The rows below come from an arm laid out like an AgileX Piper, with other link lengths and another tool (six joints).
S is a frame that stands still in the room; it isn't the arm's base.
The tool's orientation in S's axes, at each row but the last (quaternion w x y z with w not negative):
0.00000 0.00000 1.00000 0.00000
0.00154 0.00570 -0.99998 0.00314
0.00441 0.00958 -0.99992 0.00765
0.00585 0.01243 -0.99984 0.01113
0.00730 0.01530 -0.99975 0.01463
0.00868 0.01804 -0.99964 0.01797
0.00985 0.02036 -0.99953 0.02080
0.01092 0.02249 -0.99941 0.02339
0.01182 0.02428 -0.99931 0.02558
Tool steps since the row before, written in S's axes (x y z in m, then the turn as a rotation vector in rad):
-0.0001 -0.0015 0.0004 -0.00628 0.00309 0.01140
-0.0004 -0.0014 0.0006 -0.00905 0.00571 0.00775
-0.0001 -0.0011 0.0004 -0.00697 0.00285 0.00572
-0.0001 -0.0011 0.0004 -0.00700 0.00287 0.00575
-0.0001 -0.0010 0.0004 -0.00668 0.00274 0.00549
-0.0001 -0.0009 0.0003 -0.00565 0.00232 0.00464
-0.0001 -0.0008 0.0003 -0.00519 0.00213 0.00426
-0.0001 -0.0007 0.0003 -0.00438 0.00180 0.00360
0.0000 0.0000 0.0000 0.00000 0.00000 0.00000
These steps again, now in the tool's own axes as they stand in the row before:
0.0001 -0.0015 -0.0004 0.00628 0.00309 -0.01140
0.0004 -0.0014 -0.0006 0.00901 0.00576 -0.00776
0.0001 -0.0011 -0.0004 0.00697 0.00290 -0.00570
0.0001 -0.0011 -0.0004 0.00700 0.00292 -0.00573
0.0001 -0.0010 -0.0004 0.00668 0.00278 -0.00547
0.0001 -0.0009 -0.0003 0.00565 0.00236 -0.00463
0.0001 -0.0008 -0.0003 0.00519 0.00216 -0.00425
0.0001 -0.0007 -0.0003 0.00438 0.00183 -0.00359
0.0000 0.0000 0.0000 0.00000 0.00000 0.00000

